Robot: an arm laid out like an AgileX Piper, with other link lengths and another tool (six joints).
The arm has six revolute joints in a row. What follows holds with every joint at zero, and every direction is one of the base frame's.
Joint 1 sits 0.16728 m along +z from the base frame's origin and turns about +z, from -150.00 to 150.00 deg.
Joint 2 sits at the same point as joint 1 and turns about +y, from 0.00 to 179.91 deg.
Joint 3 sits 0.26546 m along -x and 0.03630 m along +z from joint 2 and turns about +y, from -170.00 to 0.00 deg.
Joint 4 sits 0.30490 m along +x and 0.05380 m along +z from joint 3 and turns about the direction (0.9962, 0, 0.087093), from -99.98 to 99.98 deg.
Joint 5 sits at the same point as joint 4 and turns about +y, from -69.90 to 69.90 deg.
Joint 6 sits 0.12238 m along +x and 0.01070 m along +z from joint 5 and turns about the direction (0.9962, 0, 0.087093), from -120.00 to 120.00 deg.
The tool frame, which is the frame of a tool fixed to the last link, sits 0.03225 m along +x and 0.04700 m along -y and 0.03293 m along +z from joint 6; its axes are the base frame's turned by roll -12.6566, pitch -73.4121 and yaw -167.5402 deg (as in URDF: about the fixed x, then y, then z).
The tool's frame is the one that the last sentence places.
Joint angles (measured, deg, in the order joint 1, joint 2, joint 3, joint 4, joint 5, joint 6), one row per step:
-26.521, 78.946, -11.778, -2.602, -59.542, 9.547
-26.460, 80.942, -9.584, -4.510, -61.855, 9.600
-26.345, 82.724, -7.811, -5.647, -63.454, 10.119
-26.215, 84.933, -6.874, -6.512, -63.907, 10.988
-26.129, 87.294, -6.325, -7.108, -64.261, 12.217
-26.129, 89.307, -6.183, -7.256, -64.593, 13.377
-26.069, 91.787, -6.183, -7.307, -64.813, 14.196
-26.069, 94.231, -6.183, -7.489, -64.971, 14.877
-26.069, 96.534, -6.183, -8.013, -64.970, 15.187
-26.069, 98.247, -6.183, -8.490, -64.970, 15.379
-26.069, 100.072, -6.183, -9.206, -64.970, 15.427
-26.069, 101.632, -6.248, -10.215, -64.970, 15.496
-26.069, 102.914, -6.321, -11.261, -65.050, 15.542
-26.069, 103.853, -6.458, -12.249, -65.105, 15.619
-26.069, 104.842, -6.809, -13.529, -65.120, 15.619
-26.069, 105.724, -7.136, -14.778, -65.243, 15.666
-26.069, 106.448, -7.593, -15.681, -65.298, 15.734
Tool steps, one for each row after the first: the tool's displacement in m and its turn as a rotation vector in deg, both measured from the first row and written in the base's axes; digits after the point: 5 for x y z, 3 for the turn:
-0.00503, 0.00864, -0.01604, 0.262, 1.974, 1.838
-0.01038, 0.01529, -0.03050, 1.359, 3.654, 3.026
-0.01340, 0.01980, -0.04590, 3.183, 5.830, 3.903
-0.01610, 0.02292, -0.06048, 5.383, 7.705, 4.407
-0.01815, 0.02393, -0.07130, 7.313, 8.886, 4.374
-0.02021, 0.02513, -0.08375, 9.145, 10.573, 4.307
-0.02263, 0.02662, -0.09595, 10.831, 12.355, 4.296
-0.02470, 0.02910, -0.10742, 12.104, 14.346, 4.661
-0.02636, 0.03128, -0.11584, 13.011, 15.848, 5.021
-0.02797, 0.03423, -0.12460, 13.811, 17.526, 5.643
-0.02857, 0.03757, -0.13184, 14.441, 18.936, 6.565
-0.02869, 0.04082, -0.13749, 14.898, 20.023, 7.549
-0.02807, 0.04353, -0.14142, 15.212, 20.756, 8.484
-0.02597, 0.04643, -0.14502, 15.355, 21.437, 9.734
-0.02387, 0.04926, -0.14797, 15.481, 21.917, 10.955
-0.02134, 0.05080, -0.15002, 15.549, 22.168, 11.830

